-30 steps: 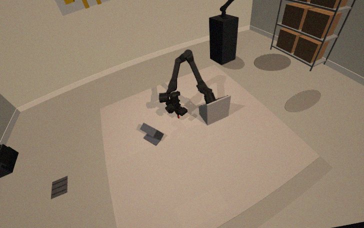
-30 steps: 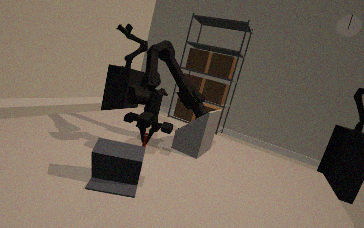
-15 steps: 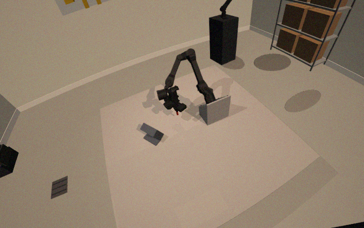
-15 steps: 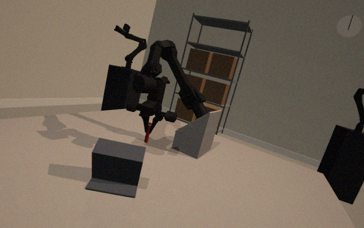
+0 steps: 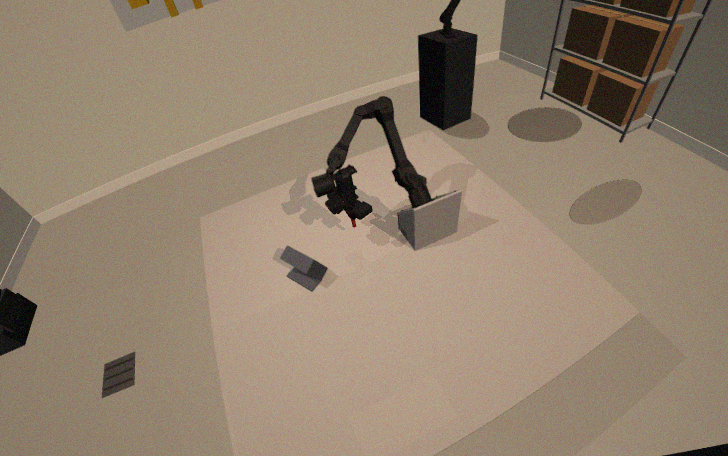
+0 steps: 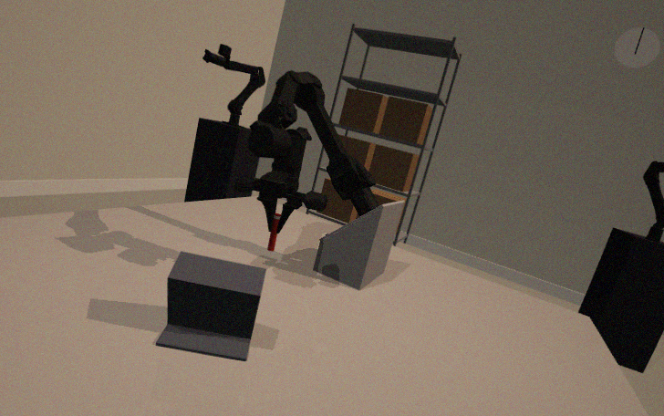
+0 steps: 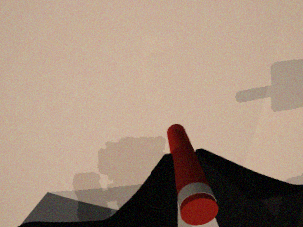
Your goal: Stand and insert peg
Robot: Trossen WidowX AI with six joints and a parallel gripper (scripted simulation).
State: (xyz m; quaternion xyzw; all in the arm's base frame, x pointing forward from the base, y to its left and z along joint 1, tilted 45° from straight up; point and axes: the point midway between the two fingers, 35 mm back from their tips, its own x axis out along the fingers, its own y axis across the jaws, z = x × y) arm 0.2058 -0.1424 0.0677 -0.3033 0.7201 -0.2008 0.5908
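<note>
Now: the dark sloped panel 230 mm ahead of my gripper tip, 40 mm to the left of it and 50 mm below it. Also, from my gripper tip: red peg: 20 mm above.
</note>
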